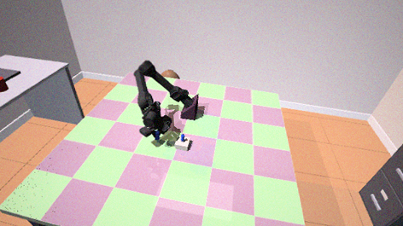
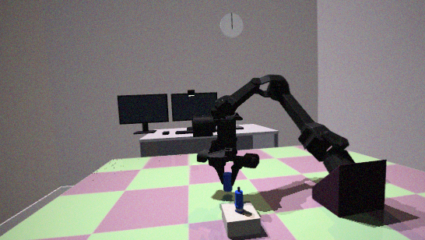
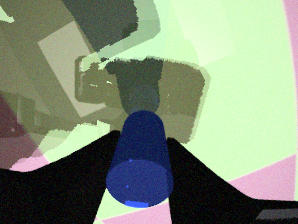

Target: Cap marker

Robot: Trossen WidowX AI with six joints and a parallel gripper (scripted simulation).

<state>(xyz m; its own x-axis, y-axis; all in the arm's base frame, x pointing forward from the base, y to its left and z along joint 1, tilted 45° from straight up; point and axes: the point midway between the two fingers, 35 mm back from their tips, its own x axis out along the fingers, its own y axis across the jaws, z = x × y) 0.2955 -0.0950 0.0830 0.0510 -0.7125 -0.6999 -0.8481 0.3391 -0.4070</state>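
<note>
The blue marker lies 150 mm to the left of my gripper tip and 40 mm above it. Round my gripper tip: blue cap: 10 mm above.
</note>
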